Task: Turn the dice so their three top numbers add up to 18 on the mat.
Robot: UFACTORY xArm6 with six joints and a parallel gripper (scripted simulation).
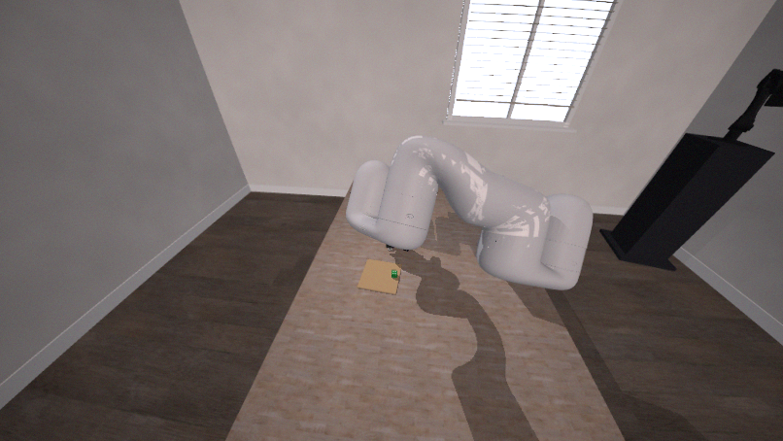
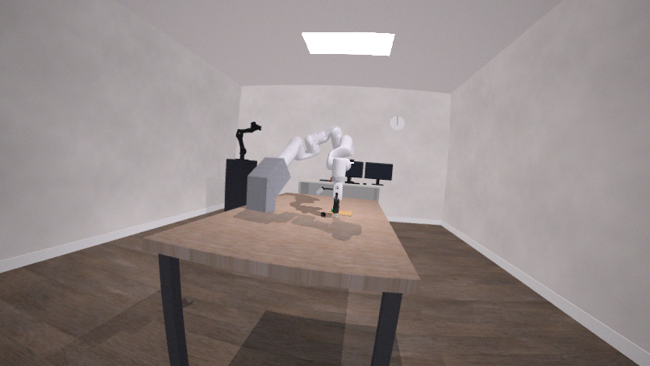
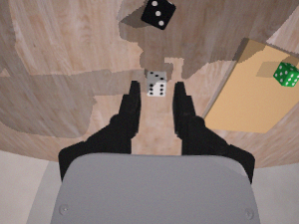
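My hand is 4 cm above the white die. Also, from my hand: black die: 7 cm behind, 2 cm to the right, 4 cm below; mat: 1 cm behind, 15 cm to the left, 4 cm below; green die: 6 cm behind, 14 cm to the left, 3 cm below.
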